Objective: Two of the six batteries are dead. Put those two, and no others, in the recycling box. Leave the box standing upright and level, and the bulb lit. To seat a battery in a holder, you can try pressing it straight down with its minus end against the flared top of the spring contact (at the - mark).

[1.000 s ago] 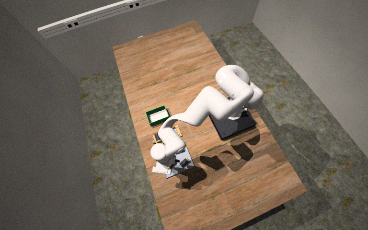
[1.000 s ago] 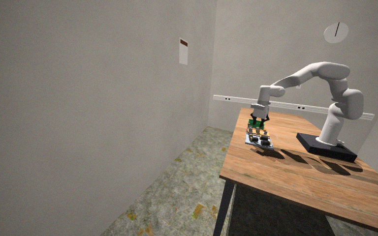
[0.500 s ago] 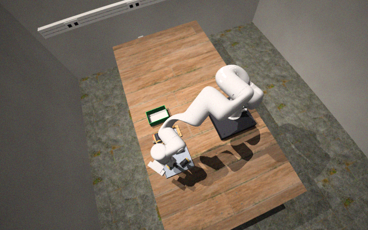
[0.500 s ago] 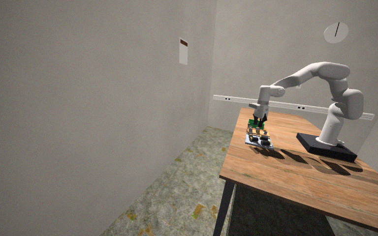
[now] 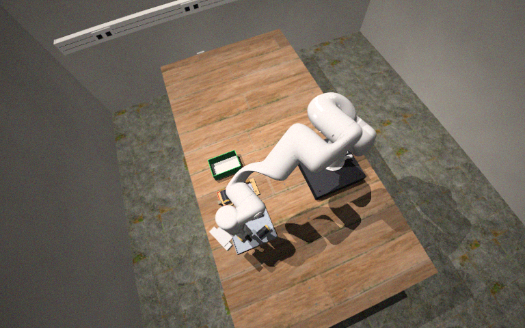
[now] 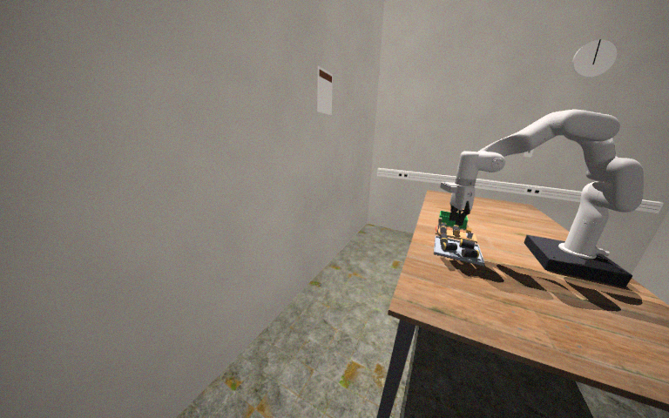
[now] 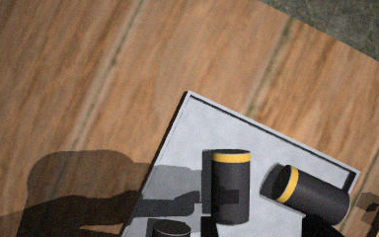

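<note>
Now: hand 150 mm above the grey tray, 30 mm to the left of it and 30 mm past it. Round my hand: green recycling box (360 mm to the right, 140 mm below, 50 mm ahead).
</note>
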